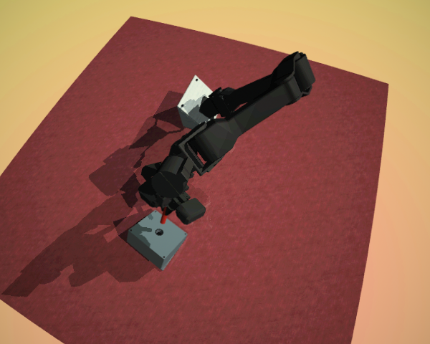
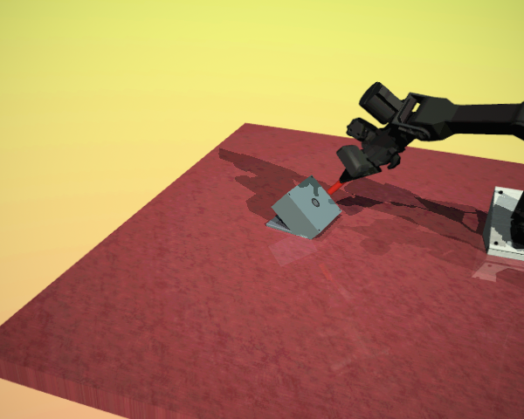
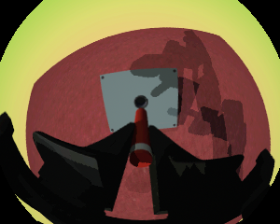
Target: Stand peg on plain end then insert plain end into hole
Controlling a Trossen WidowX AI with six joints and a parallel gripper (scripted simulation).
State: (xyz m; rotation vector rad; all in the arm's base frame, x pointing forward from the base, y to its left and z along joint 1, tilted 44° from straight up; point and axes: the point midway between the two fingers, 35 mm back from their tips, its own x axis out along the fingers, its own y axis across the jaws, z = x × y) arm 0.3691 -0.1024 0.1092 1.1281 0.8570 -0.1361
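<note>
Right now my gripper tip is 70 mm short of the grey sloped panel, 30 mm to the left of it and 90 mm above it. Round my gripper tip: red peg (10 mm behind, 10 mm above).
</note>
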